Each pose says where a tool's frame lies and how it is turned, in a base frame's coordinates. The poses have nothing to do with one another.
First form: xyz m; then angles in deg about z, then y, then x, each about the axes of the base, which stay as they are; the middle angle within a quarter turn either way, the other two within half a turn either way.
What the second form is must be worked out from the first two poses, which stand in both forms.
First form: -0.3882 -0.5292 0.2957 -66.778 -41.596 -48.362
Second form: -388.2 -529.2 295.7 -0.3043 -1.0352 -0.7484
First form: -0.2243 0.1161 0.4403 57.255 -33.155 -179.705
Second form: -224.3 116.1 440.3 2.4391 -1.3289 -0.7292
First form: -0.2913 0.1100 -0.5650 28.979 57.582 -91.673
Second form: -291.3 110.0 -565.0 -1.1791 1.0835 -0.4084
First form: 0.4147 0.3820 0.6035 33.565 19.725 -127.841
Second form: 414.7 382.0 603.5 -2.0327 0.8067 -0.0547
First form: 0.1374 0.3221 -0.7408 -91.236 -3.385 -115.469
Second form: 137.4 322.1 -740.8 -1.4731 -1.5625 -0.9244
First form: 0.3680 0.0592 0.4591 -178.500 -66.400 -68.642
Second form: 368.0 59.2 459.1 1.1736 -1.2569 -1.8076
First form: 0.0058 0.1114 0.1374 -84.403 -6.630 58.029
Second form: 5.8 111.4 137.4 0.9000 0.6597 -1.3918
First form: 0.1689 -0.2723 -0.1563 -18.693 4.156 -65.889
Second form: 168.9 -272.3 -156.3 -1.1506 -0.1238 -0.3309
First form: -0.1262 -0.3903 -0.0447 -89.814 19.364 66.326
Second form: -126.2 -390.3 -44.7 0.6420 1.0916 -1.1757
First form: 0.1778 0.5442 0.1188 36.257 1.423 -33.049
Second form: 177.8 544.2 118.8 -0.5493 0.2057 0.6077
